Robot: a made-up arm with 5 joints.
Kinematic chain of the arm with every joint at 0, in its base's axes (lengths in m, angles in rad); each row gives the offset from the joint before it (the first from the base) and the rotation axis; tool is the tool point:
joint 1: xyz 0 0 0.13 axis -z
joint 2: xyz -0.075 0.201 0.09 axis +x
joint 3: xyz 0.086 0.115 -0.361 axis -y
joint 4: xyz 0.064 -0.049 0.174 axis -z
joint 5: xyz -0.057 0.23 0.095 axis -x
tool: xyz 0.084 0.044 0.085
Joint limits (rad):
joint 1: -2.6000..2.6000
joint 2: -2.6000..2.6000
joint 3: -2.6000..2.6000
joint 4: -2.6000..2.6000
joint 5: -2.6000..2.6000
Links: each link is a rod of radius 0.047 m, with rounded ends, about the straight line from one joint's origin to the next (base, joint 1, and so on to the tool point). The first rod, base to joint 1, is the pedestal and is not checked.
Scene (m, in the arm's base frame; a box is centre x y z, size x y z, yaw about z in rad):
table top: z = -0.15
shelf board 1: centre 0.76 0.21 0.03 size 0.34 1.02 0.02 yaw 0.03
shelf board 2: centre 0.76 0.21 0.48 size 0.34 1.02 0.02 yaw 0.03
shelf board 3: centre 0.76 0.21 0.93 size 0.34 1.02 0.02 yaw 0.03
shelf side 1: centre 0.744 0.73 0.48 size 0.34 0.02 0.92 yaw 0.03
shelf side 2: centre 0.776 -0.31 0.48 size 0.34 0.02 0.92 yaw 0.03
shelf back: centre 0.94 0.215 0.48 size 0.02 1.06 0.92 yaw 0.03
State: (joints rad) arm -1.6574 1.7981 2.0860 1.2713 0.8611
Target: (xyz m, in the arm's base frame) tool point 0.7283 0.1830 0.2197
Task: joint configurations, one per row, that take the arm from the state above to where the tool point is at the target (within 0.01 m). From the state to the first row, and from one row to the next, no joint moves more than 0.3 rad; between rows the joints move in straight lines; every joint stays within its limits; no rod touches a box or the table.
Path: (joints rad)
1: -1.4307 1.7527 1.8155 1.2880 0.8701
2: -1.2039 1.7073 1.5450 1.3048 0.8790
3: -0.9772 1.6619 1.2745 1.3215 0.8880
4: -0.7505 1.6165 1.0040 1.3382 0.8969
5: -0.5237 1.5711 0.7335 1.3550 0.9059
6: -0.2970 1.5257 0.4630 1.3717 0.9149
7: -0.0703 1.4803 0.1924 1.3884 0.9238
8: 0.1564 1.4349 -0.0781 1.4052 0.9328
9: 0.3832 1.3895 -0.3486 1.4219 0.9418
10: 0.6099 1.3441 -0.6191 1.4387 0.9507

